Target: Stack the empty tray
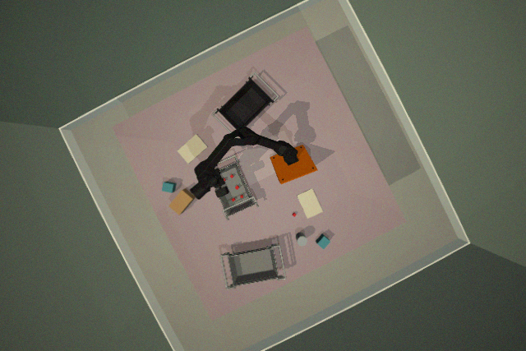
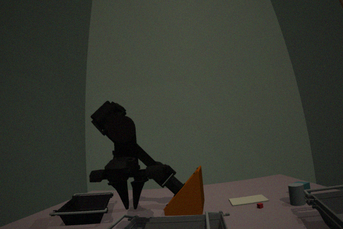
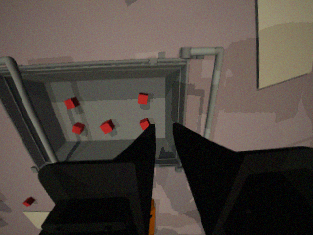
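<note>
Right now my gripper tip is 29 cm past the black tray, 30 cm to the left of it and 7 cm above it. Also, from my gripper tip: small red cube 28 cm behind, 38 cm to the left, 11 cm below; then grey cylinder 26 cm behind, 52 cm to the left, 8 cm below; then tan block 27 cm ahead, 4 cm to the left, 9 cm below.
</note>
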